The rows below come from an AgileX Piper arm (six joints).
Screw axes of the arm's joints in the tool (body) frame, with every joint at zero. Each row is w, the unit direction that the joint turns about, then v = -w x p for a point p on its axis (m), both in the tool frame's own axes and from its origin. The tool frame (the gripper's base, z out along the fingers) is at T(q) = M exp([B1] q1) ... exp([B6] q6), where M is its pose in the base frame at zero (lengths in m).
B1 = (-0.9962, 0, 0.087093, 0, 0.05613, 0)
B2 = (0, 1, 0, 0.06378, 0, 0.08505)
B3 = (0, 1, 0, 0.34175, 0, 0.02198)
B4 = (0, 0, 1, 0, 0, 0)
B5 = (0, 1, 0, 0.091, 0, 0)
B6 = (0, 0, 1, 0, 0, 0)
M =
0.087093 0 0.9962 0.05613
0 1 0 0
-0.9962 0 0.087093 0.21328
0 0 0 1
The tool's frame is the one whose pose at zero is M.
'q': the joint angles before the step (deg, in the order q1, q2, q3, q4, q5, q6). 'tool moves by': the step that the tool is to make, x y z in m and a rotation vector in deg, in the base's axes. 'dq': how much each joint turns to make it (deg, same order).
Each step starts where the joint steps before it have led.
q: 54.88 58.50 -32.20 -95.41 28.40 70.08
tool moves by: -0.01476 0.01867 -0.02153 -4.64 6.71 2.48
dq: 7.54 3.38 0.41 11.35 3.35 -7.29
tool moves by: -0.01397 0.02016 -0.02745 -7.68 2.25 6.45
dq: 5.81 5.21 1.56 0.51 0.11 -2.16
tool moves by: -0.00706 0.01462 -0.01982 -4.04 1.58 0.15
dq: 4.11 5.53 0.00 0.01 3.04 2.80
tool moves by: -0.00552 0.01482 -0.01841 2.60 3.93 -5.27
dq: 3.36 6.00 -0.75 -0.54 2.99 11.84
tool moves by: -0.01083 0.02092 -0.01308 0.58 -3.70 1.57
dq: 5.04 6.20 -0.81 -8.12 4.73 10.63
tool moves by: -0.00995 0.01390 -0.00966 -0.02 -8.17 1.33
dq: 4.71 5.65 -0.06 -7.74 9.09 7.65
